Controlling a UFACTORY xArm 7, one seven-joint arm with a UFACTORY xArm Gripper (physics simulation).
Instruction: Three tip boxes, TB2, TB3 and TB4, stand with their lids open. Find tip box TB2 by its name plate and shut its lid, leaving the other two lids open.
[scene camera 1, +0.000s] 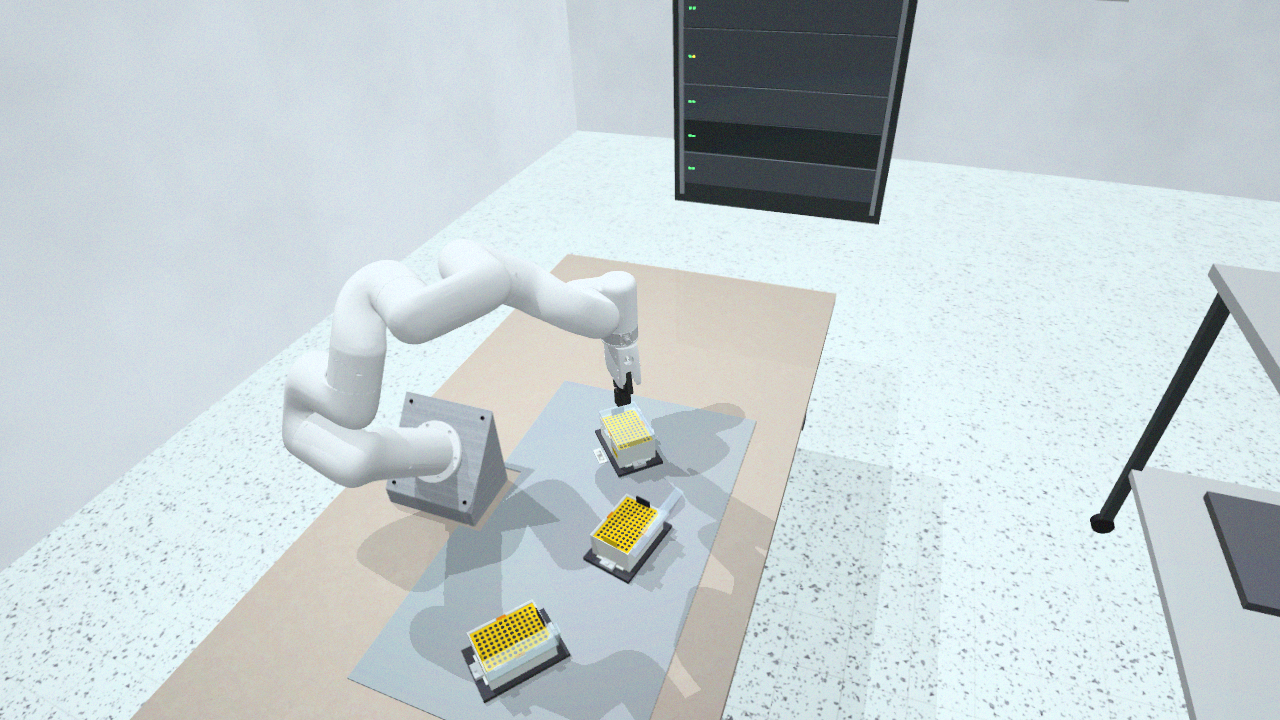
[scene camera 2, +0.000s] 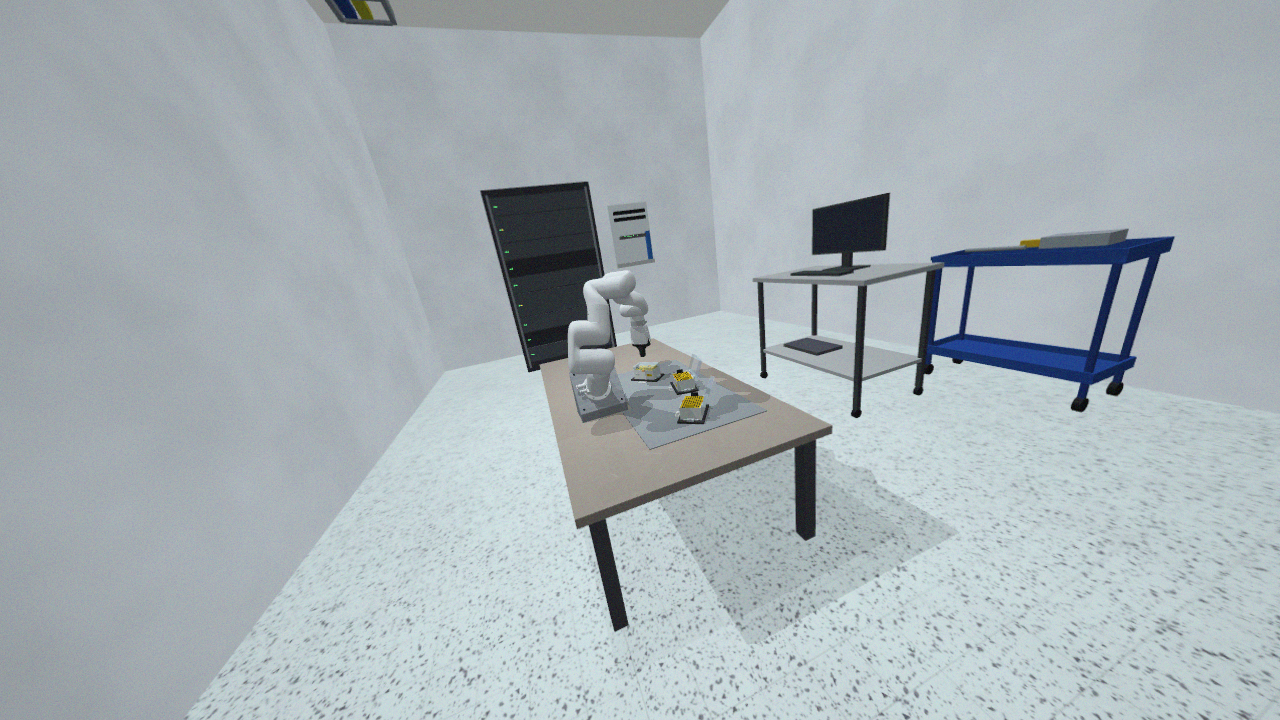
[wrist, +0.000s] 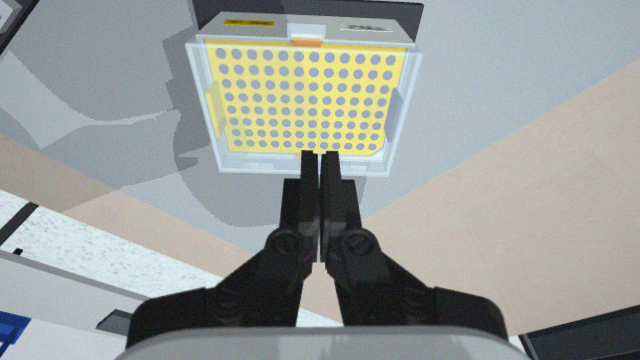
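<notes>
Tip box TB2 is the farthest box in scene camera 1. Its name plate is skewed and hard to read in the wrist view. Its clear lid lies down over the yellow rack; whether it is latched I cannot tell. My gripper is shut and empty, above the lid's rear edge. The middle tip box has its clear lid standing open. The nearest tip box shows bare yellow rows; its lid is hard to make out.
The boxes stand on a grey mat on the tan table. My arm's grey base stands left of them. A server rack, a monitor on a side table, and a blue trolley stand away from the table.
</notes>
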